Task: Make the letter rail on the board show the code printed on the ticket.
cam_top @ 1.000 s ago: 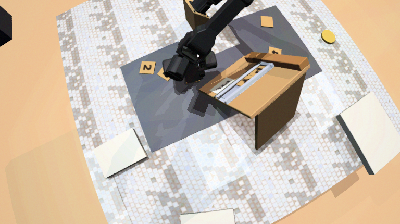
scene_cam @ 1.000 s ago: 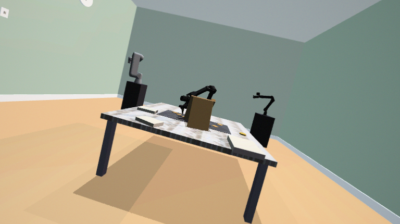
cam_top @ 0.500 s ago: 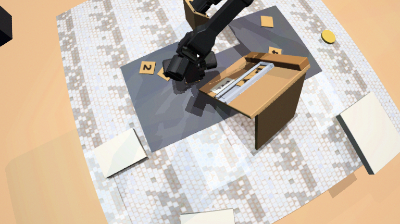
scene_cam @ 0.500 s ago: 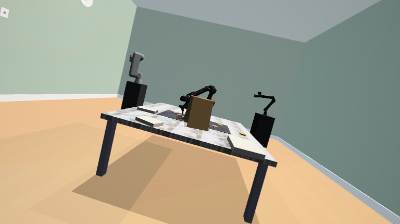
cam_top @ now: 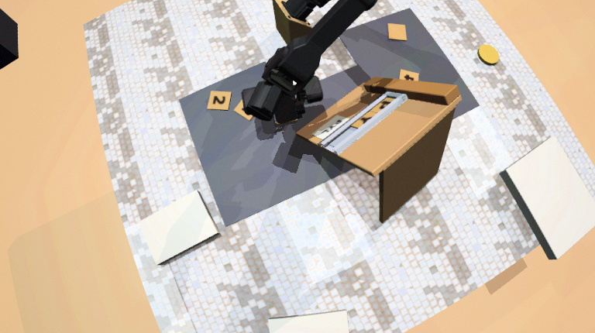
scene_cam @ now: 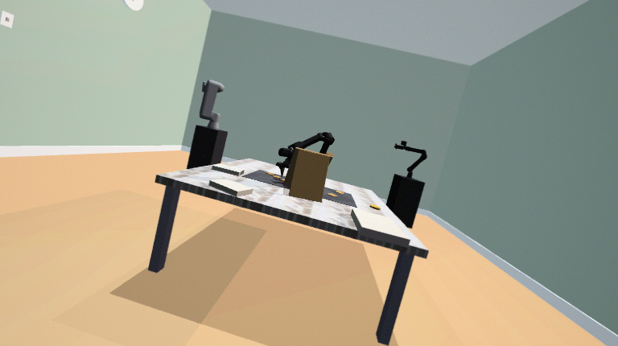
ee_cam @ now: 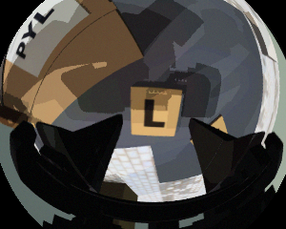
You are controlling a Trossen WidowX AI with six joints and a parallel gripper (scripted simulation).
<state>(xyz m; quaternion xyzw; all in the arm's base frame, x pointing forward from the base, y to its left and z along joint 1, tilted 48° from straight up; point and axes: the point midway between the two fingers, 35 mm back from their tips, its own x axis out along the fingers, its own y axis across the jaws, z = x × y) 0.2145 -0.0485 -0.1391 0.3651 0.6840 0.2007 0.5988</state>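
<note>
Right now the L tile is 20 mm below my gripper tip. Also, from my gripper tip: white ticket (120 mm ahead, 70 mm to the left, 70 mm above); then 2 tile (120 mm behind, 140 mm to the right, 20 mm below); then dark mat (10 mm behind, 130 mm to the left, 20 mm below).
</note>
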